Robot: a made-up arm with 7 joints.
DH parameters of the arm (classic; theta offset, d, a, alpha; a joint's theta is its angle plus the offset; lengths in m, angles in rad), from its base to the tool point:
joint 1: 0 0.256 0 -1.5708
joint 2: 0 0 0 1.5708
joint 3: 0 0.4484 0.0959 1.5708
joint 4: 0 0 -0.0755 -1.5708
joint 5: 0 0.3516 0 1.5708
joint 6: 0 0 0.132 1.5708
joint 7: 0 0 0 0
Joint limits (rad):
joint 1: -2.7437..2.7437
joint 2: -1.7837..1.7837
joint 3: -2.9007..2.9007
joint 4: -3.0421..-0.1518
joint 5: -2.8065..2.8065
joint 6: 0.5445..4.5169
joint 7: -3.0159..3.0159
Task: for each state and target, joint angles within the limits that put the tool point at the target. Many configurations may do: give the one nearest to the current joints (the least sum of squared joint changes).
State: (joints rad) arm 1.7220 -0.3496 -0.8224 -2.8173 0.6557 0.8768 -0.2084
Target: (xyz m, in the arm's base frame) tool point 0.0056 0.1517 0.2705
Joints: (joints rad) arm 1.8781 -0.0978 -0.6743 -3.0421 0.6041 0.8469 -0.2084
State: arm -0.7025 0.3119 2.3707 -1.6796 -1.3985 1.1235 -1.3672
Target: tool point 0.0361 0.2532 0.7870
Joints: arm -0.7303 0.8250 2.8399 -2.1171 -1.3106 1.0939 -1.3672
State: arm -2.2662 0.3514 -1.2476 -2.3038 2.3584 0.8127 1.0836
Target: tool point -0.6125 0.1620 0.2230
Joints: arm -2.5975 0.8633 -1.0791 -2.1561 2.3776 0.8655 1.0836
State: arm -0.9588 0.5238 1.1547 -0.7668 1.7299 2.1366 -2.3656
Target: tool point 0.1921 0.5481 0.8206
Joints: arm -0.6628 -0.2345 1.7554 -1.3968 1.8028 1.9901 -2.3656
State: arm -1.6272 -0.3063 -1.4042 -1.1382 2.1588 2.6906 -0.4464
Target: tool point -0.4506 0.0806 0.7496
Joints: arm -1.6585 -0.2489 -1.1832 -1.4191 2.3213 3.0843 -0.4464
